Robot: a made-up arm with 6 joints.
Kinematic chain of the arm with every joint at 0, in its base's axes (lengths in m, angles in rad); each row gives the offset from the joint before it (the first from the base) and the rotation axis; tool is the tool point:
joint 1: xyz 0 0 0.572 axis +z
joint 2: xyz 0 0 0 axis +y
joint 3: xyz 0 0 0.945 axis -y
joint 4: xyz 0 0 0 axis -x
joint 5: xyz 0.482 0 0 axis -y
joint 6: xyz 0 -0.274 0 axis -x
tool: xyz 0 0 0
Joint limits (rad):
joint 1: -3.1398..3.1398
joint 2: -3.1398..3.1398
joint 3: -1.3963..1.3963
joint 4: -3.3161..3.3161
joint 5: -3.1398..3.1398
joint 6: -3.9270..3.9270
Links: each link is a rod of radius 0.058 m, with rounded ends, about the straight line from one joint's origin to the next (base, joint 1, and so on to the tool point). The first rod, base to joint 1, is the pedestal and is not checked.
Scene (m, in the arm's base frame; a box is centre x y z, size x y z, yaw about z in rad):
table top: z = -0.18
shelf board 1: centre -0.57 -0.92 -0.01 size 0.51 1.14 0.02 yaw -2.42
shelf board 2: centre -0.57 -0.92 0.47 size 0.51 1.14 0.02 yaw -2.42
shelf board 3: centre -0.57 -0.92 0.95 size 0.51 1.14 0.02 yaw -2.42
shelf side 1: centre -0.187 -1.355 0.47 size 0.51 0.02 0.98 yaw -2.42
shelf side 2: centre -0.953 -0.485 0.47 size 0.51 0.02 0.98 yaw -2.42
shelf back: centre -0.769 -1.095 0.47 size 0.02 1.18 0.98 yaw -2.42
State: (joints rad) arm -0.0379 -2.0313 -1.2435 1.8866 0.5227 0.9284
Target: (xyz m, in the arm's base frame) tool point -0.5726 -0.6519 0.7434
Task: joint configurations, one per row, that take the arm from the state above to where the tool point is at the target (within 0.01 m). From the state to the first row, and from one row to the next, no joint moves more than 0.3 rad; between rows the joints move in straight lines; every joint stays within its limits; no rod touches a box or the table.
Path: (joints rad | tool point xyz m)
1: -0.1501 -1.7536 -1.2605 1.8681 0.5495 0.9142 | -0.6096 0.1734 0.8591
2: -0.2623 -1.4759 -1.2775 1.8497 0.5762 0.8999 | -0.4828 0.2077 1.0148
3: -0.3745 -1.1981 -1.2944 1.8312 0.6030 0.8857 | -0.3231 0.2028 1.1333
4: -0.4867 -0.9204 -1.3114 1.8127 0.6298 0.8715 | -0.1506 0.1539 1.2064
5: -0.5989 -0.6427 -1.3284 1.7942 0.6566 0.8573 | 0.0143 0.0638 1.2300
6: -0.7111 -0.3650 -1.3454 1.7758 0.6833 0.8430 | 0.1530 -0.0582 1.2037
7: -0.8233 -0.0872 -1.3623 1.7573 0.7101 0.8288 | 0.2519 -0.1970 1.1308
8: -0.9355 0.1905 -1.3793 1.7388 0.7369 0.8146 | 0.3037 -0.3347 1.0182
9: -1.0477 0.4682 -1.3963 1.7203 0.7636 0.8003 | 0.3082 -0.4528 0.8755
10: -1.3394 0.5429 -1.2766 1.6212 0.7034 0.8324 | 0.1590 -0.6147 0.8466
11: -1.6310 0.6176 -1.1569 1.5221 0.6432 0.8644 | -0.0565 -0.7156 0.8150
12: -1.9226 0.6923 -1.0372 1.4229 0.5829 0.8964 | -0.3117 -0.7320 0.7807
13: -2.2142 0.7670 -0.9175 1.3238 0.5227 0.9284 | -0.5726 -0.6519 0.7434

